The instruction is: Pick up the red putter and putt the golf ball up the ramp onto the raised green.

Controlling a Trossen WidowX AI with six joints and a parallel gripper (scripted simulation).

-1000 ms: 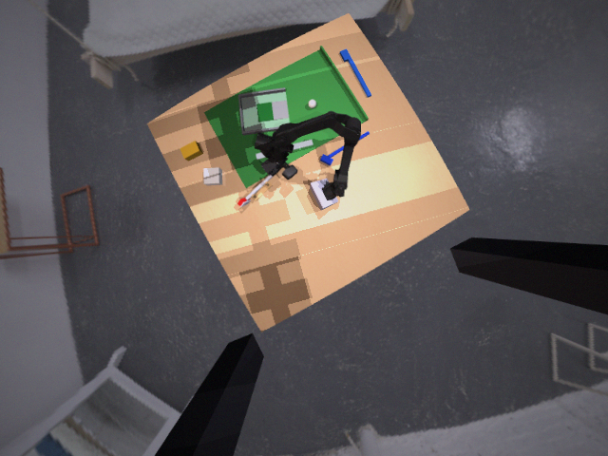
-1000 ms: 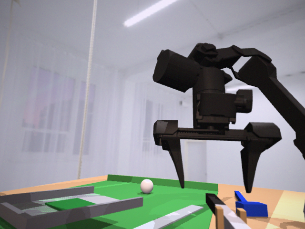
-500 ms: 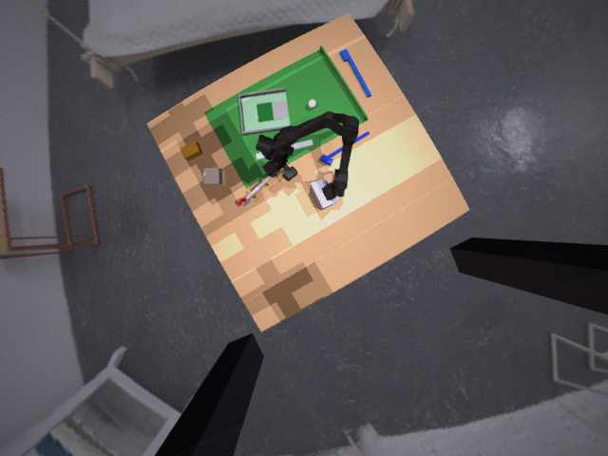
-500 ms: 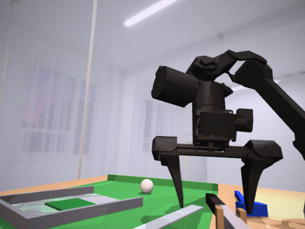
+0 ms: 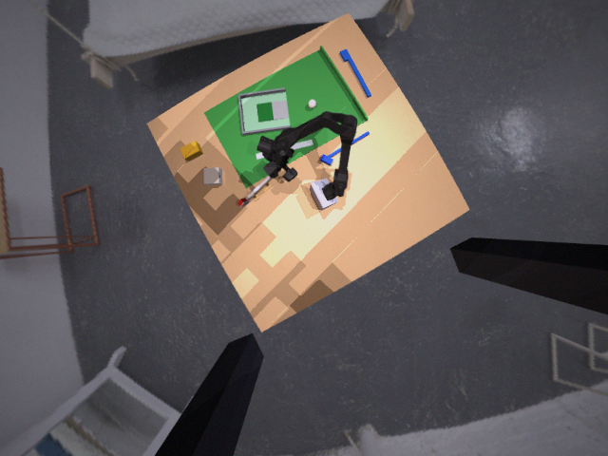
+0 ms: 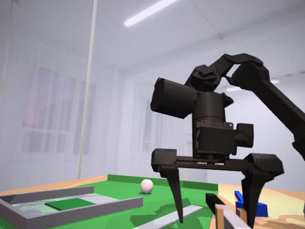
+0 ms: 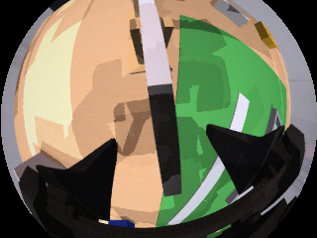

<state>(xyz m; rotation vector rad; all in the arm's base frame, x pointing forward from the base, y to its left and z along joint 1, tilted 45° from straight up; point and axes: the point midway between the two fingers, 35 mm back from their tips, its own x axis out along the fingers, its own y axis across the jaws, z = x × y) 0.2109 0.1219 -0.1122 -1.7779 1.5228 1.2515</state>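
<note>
My gripper tip is now 20 mm past the blue putter, 360 mm to the left of it and 20 mm above it. Round my gripper tip: grey frame: 330 mm ahead, 40 mm to the right, 20 mm below; green mat: 270 mm ahead, 150 mm to the right, 30 mm below; red putter: 40 mm behind, 110 mm to the left, 30 mm above.
</note>
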